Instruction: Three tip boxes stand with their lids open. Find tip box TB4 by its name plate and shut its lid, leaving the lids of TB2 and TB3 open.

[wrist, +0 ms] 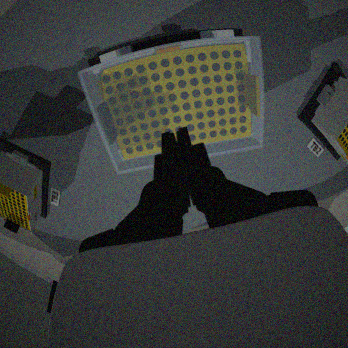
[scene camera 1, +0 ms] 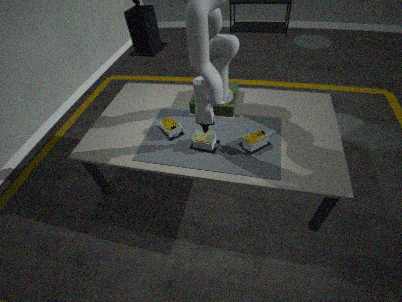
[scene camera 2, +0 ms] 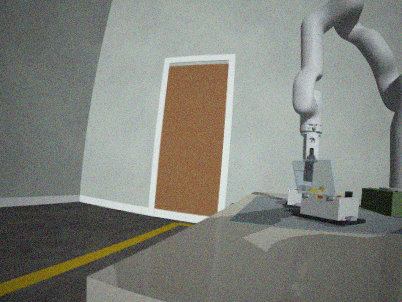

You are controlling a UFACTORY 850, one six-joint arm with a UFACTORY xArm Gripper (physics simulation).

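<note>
The middle tip box (scene camera 1: pixel 205 142) (scene camera 2: pixel 293 198) (wrist: pixel 181 100) has its clear lid lying down over the yellow rack; its name plate is not readable. The box (scene camera 1: pixel 171 127) (wrist: pixel 344 136) at the left in scene camera 1 has a plate (wrist: pixel 315 146) reading TB2. The box (scene camera 1: pixel 256 141) (scene camera 2: pixel 330 207) (wrist: pixel 15 206) at the right there has a blurred plate (wrist: pixel 55 197), seemingly TB3. Its clear lid (scene camera 2: pixel 314 176) stands open. My gripper (scene camera 1: pixel 205 130) (wrist: pixel 179 147) is shut and empty, over the robot-side edge of the middle box; whether it touches the lid is unclear.
The boxes stand on a grey-blue mat (scene camera 1: pixel 235 167) on the table (scene camera 1: pixel 310 120). The arm's green base block (scene camera 1: pixel 225 109) (scene camera 2: pixel 380 201) stands behind the mat. The two outer boxes flank the gripper on either side.
</note>
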